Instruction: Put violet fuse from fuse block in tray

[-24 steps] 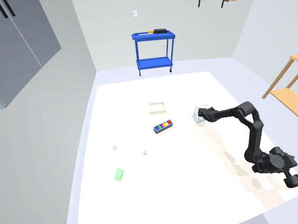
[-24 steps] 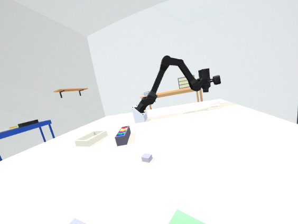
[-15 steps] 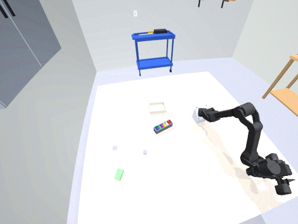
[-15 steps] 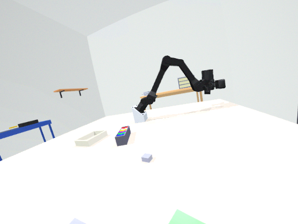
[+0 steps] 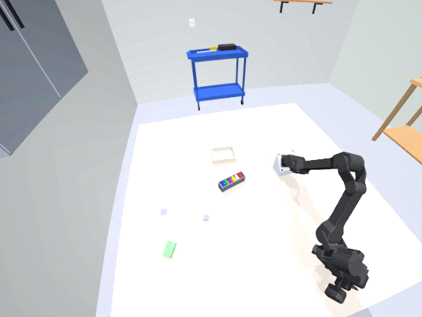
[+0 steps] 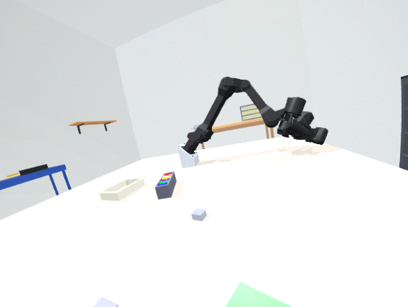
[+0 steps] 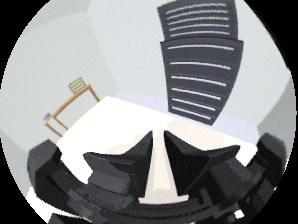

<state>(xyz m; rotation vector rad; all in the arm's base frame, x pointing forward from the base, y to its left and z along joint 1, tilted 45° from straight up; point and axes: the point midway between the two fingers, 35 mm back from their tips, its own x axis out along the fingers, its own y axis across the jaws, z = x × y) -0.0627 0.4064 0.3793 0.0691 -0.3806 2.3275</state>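
Now: the violet fuse 52 cm to the right of my gripper tip, 38 cm ahead of it and 1 cm below it. From my gripper tip the other things lie so: cream tray 72 cm to the right, 39 cm ahead, 3 cm below; then grey cube 52 cm ahead, 35 cm to the right, 3 cm below.
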